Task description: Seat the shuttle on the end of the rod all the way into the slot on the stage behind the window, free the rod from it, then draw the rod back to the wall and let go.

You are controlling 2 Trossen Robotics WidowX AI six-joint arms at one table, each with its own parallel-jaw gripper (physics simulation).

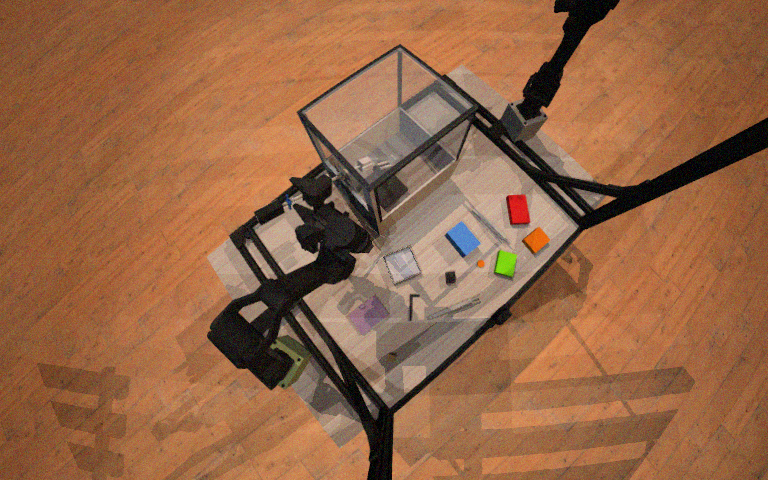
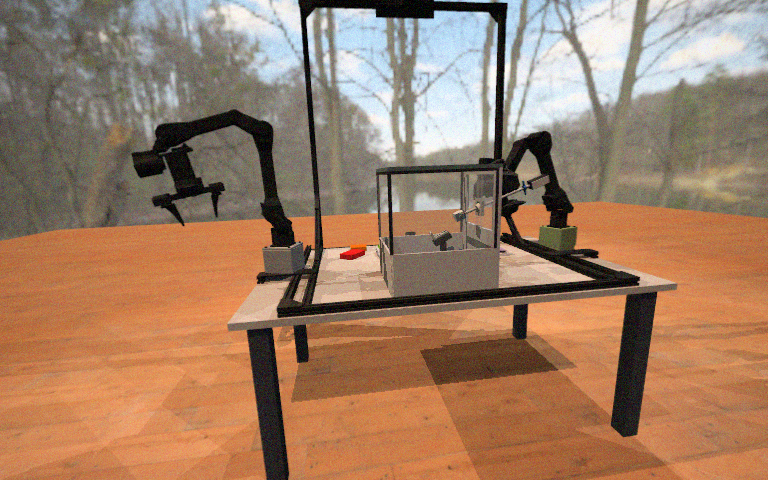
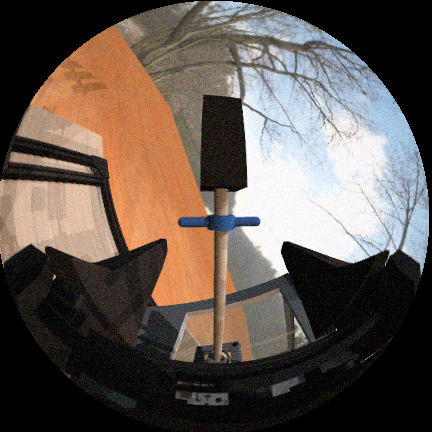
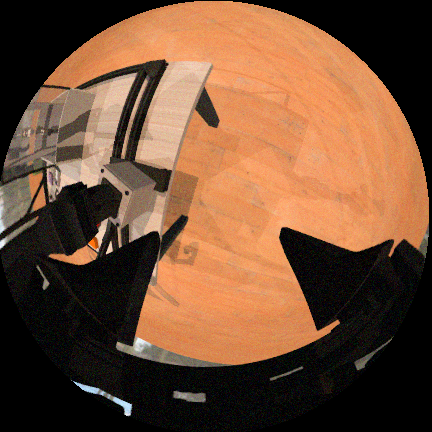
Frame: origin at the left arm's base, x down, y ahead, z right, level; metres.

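Seen in the pictures: left gripper, between the fingertips: [image 1: 292, 192] [image 2: 520, 189] [image 3: 226, 246]; right gripper, between the fingertips: [image 2: 200, 221] [image 4: 221, 235]; left arm's base, origin of its link: [image 1: 279, 363] [image 2: 558, 226]; right arm's base, origin of its link: [image 1: 528, 110] [image 2: 283, 244] [image 4: 108, 197].
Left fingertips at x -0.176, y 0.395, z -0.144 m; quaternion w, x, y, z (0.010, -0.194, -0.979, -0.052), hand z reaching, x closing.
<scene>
Offsets run from my left fingertips to a thing's middle. "pt": to the spot under its first point.
The rod @(dx +0.013, dy +0.017, dz +0.024 m) [image 2: 512, 195] [image 3: 220, 280] slants through the window wall of the clear box @(pt dx +0.209, dy +0.302, dz -0.014 m) [image 2: 444, 271]. Its dark handle block @(pt dx -0.020, dy -0.066, dz +0.007 m) [image 3: 223, 142] [image 2: 539, 181] and blue crossbar @(pt dx -0.003, dy -0.028, dz +0.016 m) [image 3: 220, 222] [image 2: 525, 186] [image 1: 288, 201] are outside. The pale shuttle @(dx +0.074, dy +0.173, dz +0.080 m) [image 2: 458, 215] is at the rod's inner end, inside the box. The grey tilted stage [image 2: 441, 238] is lower in the box; the shuttle appears apart from it. Its slot cannot be made out. My left gripper [image 1: 293, 193] [image 3: 226, 246] is open, its fingers on either side of the rod's line. My right gripper [image 2: 199, 220] [image 4: 221, 235] is open and empty, beyond the table's side.
The box's dark frame @(pt dx -0.072, dy +0.204, dz +0.227 m) [image 1: 424, 148] stands near the left arm. Blue @(dx +0.253, dy +0.179, dz +0.409 m) [image 1: 462, 238], red @(dx +0.263, dy +0.367, dz +0.526 m) [image 1: 518, 209], orange @(dx +0.263, dy +0.301, dz +0.620 m) [image 1: 535, 240] and green @(dx +0.263, dy +0.182, dz +0.562 m) [image 1: 505, 263] blocks lie on the table, with a purple piece @(dx +0.266, dy -0.160, dz +0.274 m) [image 1: 368, 314], a small tray @(dx +0.263, dy +0.018, dz +0.285 m) [image 1: 387, 268] and a hex key @(dx +0.269, dy -0.072, dz +0.382 m) [image 1: 411, 308]. Black rails [image 2: 453, 300] edge it.
</scene>
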